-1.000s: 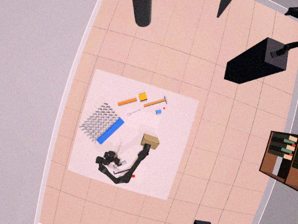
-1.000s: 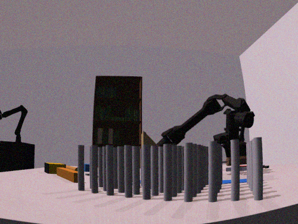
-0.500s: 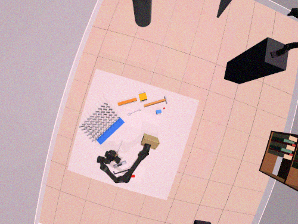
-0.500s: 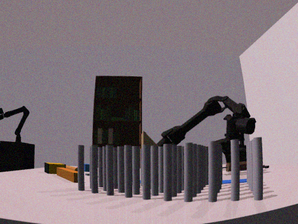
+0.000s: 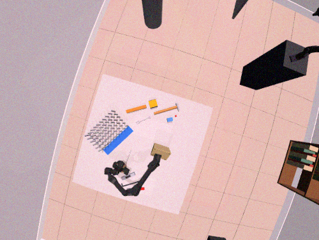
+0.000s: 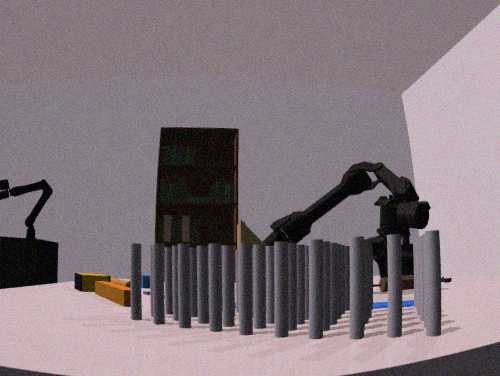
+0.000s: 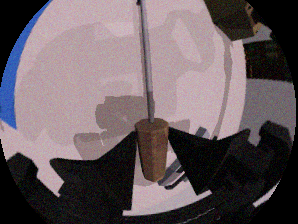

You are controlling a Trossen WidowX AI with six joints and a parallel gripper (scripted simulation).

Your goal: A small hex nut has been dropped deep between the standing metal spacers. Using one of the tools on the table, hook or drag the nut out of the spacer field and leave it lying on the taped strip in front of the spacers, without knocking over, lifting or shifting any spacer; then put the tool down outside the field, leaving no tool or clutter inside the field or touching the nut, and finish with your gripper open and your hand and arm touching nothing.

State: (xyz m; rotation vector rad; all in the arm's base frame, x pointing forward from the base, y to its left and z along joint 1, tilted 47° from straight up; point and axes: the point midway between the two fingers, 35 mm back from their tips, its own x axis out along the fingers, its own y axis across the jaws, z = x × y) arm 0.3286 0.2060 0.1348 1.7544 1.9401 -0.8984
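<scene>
My gripper tip is 6 cm past the grey block and 11 cm to the right of it. The rest, counted from my gripper tip: red-handled tool: 17 cm behind, 24 cm to the left, 1 cm below; then blue taped strip: 14 cm ahead, 25 cm to the right, 1 cm below; then orange bar: 3 cm ahead, 64 cm to the right.
</scene>
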